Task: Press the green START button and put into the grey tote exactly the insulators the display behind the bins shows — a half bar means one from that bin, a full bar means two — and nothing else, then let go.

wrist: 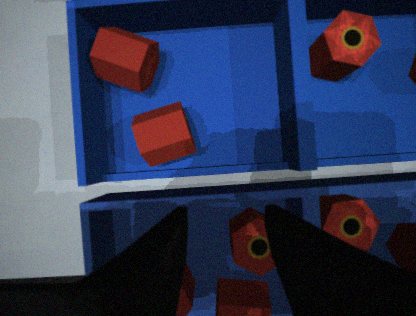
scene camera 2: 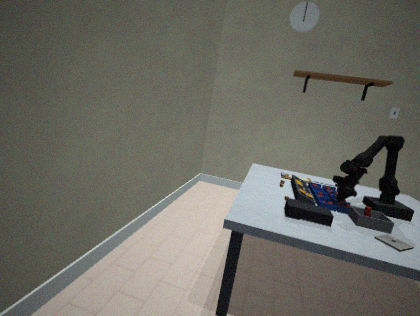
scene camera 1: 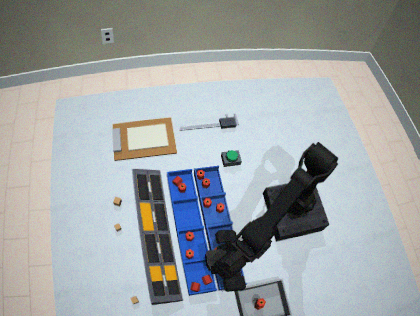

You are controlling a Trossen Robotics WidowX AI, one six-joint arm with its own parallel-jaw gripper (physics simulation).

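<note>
The grey tote (scene camera 1: 285, 295) (scene camera 2: 371, 225) holds one upright red insulator (scene camera 1: 260, 303) (scene camera 2: 368, 210). My gripper (wrist: 226, 215) (scene camera 2: 342, 199) is partly open and empty, over the near-row end bin. In the wrist view, an upright insulator (wrist: 248, 241) there is beside the right finger, partly covered by it; a lying one (wrist: 243, 297) and another behind the left finger (wrist: 186, 292) show lower down. The blue bins (scene camera 1: 186, 214) (wrist: 200, 65) form two rows. The display (scene camera 1: 161, 300) shows one full orange bar in its second section and two half bars in its fourth. The green button (scene camera 1: 232, 156) is uncovered.
A clipboard (scene camera 1: 147, 136) and a caliper-like tool (scene camera 1: 228, 122) lie beyond the bins. Small tan blocks (scene camera 1: 117, 201) (scene camera 1: 118, 227) (scene camera 1: 134, 300) lie behind the display. A dark box (scene camera 2: 308, 212) and a flat light plate (scene camera 2: 395, 242) are near the table edge.
</note>
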